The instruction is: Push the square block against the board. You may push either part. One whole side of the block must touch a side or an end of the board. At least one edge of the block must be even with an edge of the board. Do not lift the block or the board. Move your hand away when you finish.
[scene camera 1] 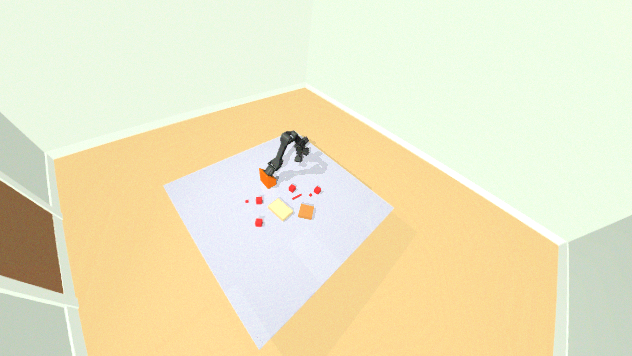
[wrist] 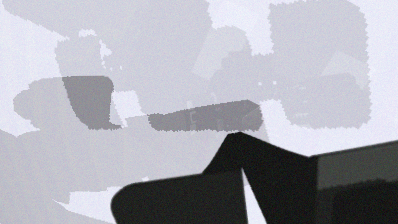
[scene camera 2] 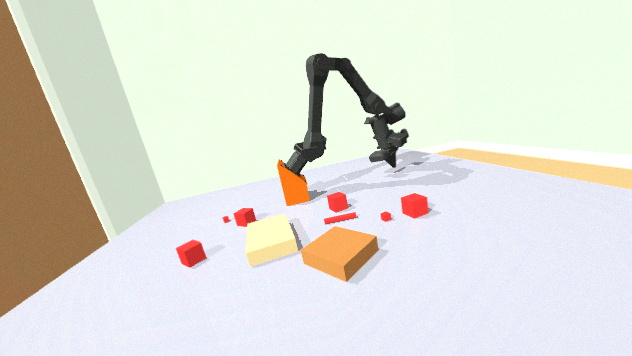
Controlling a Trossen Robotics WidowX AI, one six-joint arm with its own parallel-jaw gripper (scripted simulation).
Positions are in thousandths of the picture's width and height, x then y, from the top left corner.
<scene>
My gripper (scene camera 2: 624, 471) is shut, holding nothing. Also in view: a pale yellow board (scene camera 2: 428, 670) and an orange square block (scene camera 2: 540, 712).
My gripper also shows in the wrist view (wrist: 589, 623). The wrist view does not show the pale yellow board: it is out of frame. The wrist view misses the orange square block: it is out of frame.
</scene>
